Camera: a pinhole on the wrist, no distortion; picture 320 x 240 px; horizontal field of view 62.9 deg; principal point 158.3 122.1 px. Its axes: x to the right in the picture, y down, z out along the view. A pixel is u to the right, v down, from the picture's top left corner.
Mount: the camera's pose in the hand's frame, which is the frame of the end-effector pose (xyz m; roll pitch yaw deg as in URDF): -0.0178 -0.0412 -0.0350 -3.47 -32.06 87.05
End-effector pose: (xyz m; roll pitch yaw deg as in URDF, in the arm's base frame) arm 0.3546 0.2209 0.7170 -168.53 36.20 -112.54
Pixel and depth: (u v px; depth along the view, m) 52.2 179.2 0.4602
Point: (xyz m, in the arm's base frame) 0.8798 0.2499 0.6869
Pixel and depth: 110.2 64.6 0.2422
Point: 0.5926 0.1782 0.6259
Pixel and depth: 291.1 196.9 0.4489
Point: 0.6583 0.5260 0.4691
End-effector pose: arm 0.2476 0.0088 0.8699 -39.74 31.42 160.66
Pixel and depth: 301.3 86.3 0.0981
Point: 0.2078 0.0101 0.9526
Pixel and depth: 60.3 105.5 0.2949
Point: 0.1617 0.1702 1.1473
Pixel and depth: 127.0 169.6 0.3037
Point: 0.1974 0.0761 1.1775
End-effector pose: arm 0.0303 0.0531 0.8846 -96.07 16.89 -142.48
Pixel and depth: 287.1 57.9 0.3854
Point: 0.2266 -0.3056 0.9165
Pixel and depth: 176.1 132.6 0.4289
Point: 0.2605 -0.2316 1.0997
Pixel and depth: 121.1 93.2 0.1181
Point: 0.0585 -0.0121 0.9964
